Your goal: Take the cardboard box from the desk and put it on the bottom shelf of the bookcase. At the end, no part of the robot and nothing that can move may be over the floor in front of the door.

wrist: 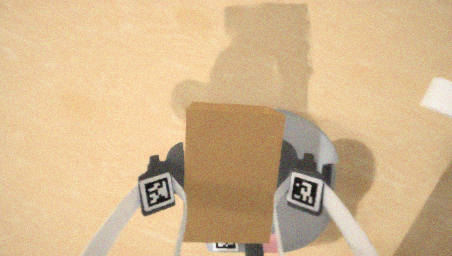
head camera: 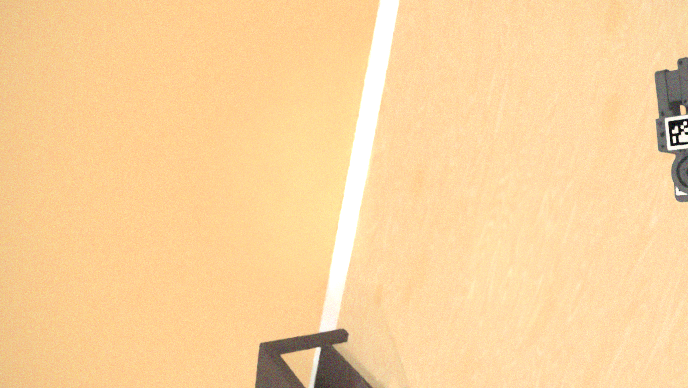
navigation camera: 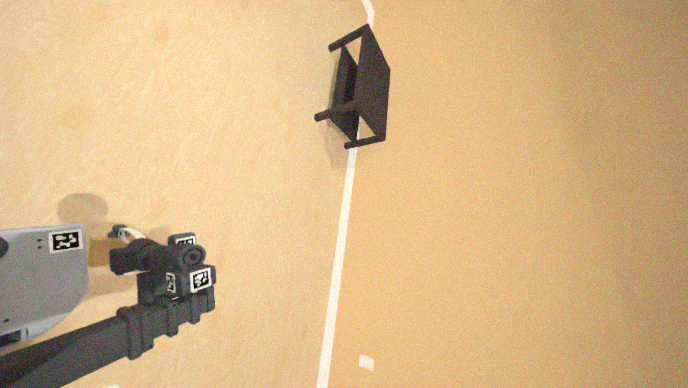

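Frame: origin at the robot's base, x ahead, y left, z up, level; millimetres.
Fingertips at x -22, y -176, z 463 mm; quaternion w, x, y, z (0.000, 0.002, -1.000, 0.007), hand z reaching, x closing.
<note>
A point is followed by its place in that frame.
The orange-brown cardboard box (navigation camera: 99,251) {x -16, y -138, z 505 mm} (wrist: 232,130) is upright between the fingers of my gripper (navigation camera: 114,251) {x -22, y -176, z 463 mm} (wrist: 230,158) {x -22, y -176, z 463 mm}, which is shut on it. The rubber tips press on its two sides in the wrist view. In the navigation view the box is beside my grey base, partly hidden by the wrist. The head view shows part of my wrist (head camera: 672,134) {x -57, y -205, z 830 mm} at the right edge, without the box. The desk does not show. I cannot tell whether a dark two-board piece of furniture (head camera: 270,367) {x 664, y -1953, z 450 mm} (navigation camera: 376,82) {x 1102, y -1955, z 450 mm} against the wall is the bookcase.
My grey base (navigation camera: 45,280) {x -106, y -91, z 160 mm} (wrist: 305,220) is close to the box. The arm (navigation camera: 70,345) {x -86, y -60, z 822 mm} runs along the lower left. A white baseboard (head camera: 357,170) {x -175, y -1815, z 53 mm} (navigation camera: 340,240) {x -342, y -1748, z 40 mm} divides floor and wall. A white strip (wrist: 440,97) lies on the floor at the right of the wrist view.
</note>
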